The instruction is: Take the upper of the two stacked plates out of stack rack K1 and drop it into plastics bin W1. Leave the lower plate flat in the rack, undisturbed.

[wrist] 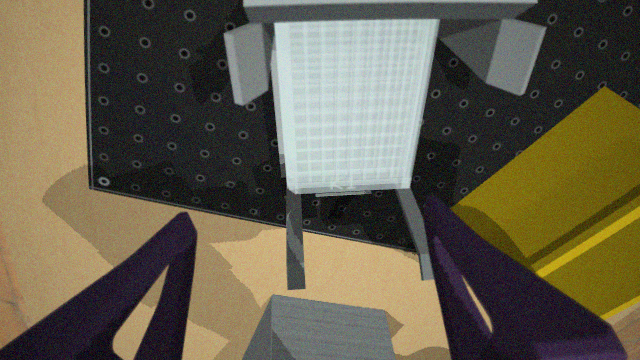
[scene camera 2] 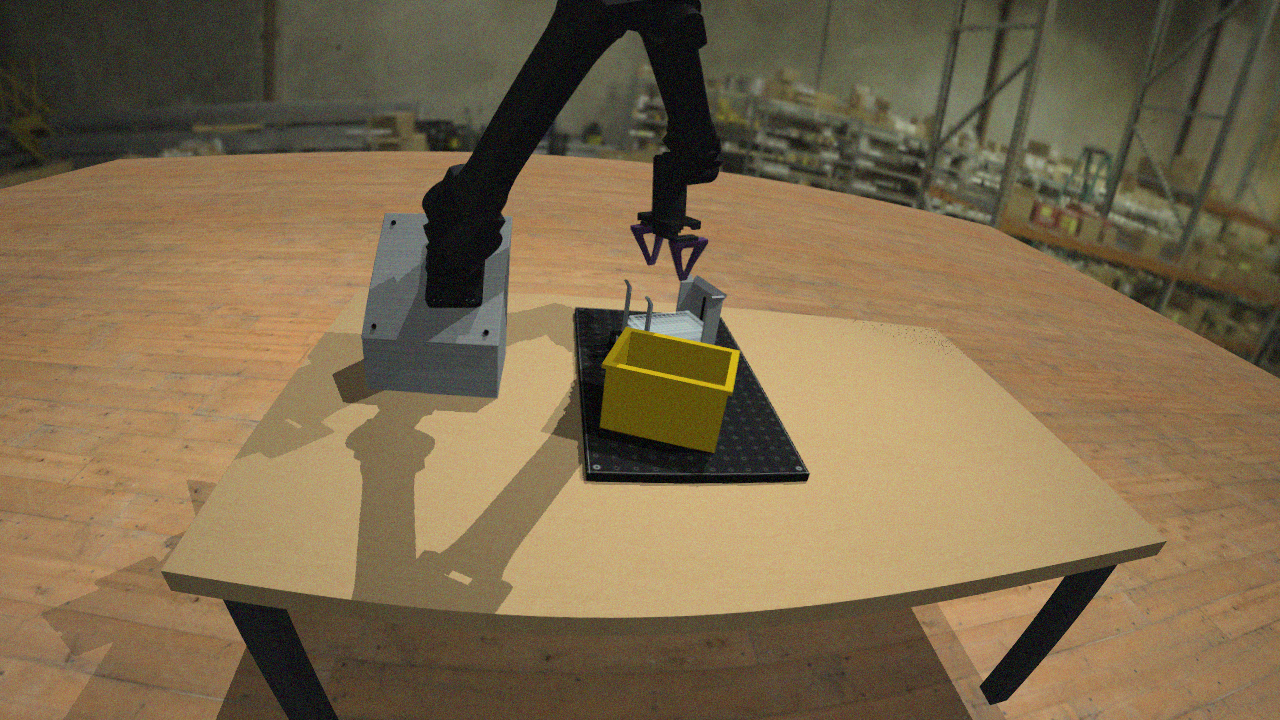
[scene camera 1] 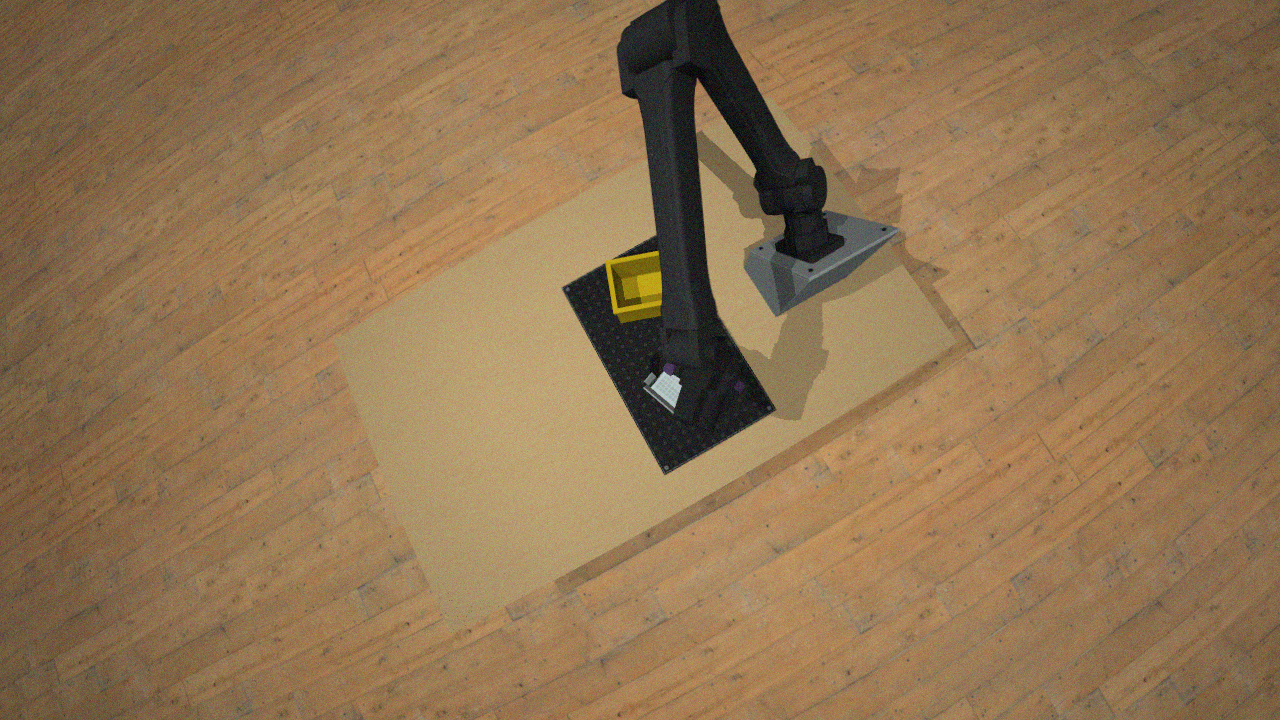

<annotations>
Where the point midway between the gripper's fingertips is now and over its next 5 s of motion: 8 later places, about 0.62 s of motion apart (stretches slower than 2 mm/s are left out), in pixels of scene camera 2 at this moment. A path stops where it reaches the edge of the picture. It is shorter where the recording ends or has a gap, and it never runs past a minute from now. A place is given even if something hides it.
My gripper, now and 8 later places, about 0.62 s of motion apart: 666,272; 669,284; 664,316; 663,320; 661,326; 659,331; 659,324; 665,248; 663,255
</annotations>
